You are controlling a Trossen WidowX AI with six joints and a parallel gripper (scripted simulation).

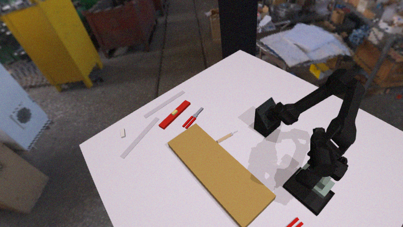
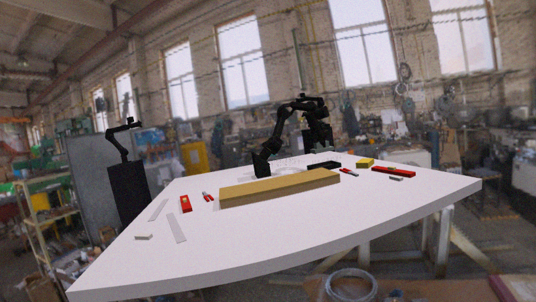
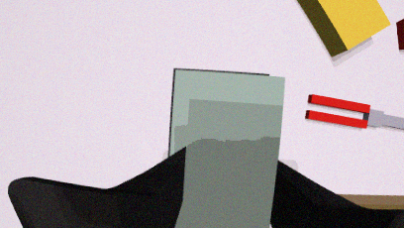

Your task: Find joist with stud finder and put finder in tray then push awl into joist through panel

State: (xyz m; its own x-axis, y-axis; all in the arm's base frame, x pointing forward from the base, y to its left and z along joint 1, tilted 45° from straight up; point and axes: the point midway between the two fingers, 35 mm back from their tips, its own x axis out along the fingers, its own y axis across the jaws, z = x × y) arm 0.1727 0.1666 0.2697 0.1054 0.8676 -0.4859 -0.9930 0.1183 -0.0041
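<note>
My gripper tip is 1 cm to the left of the black tray and 11 cm above it. Round my gripper tip: yellow block 16 cm ahead, 16 cm to the left, 11 cm below; stud finder 2 cm to the right, 2 cm above; awl 44 cm to the right, 12 cm below.
</note>
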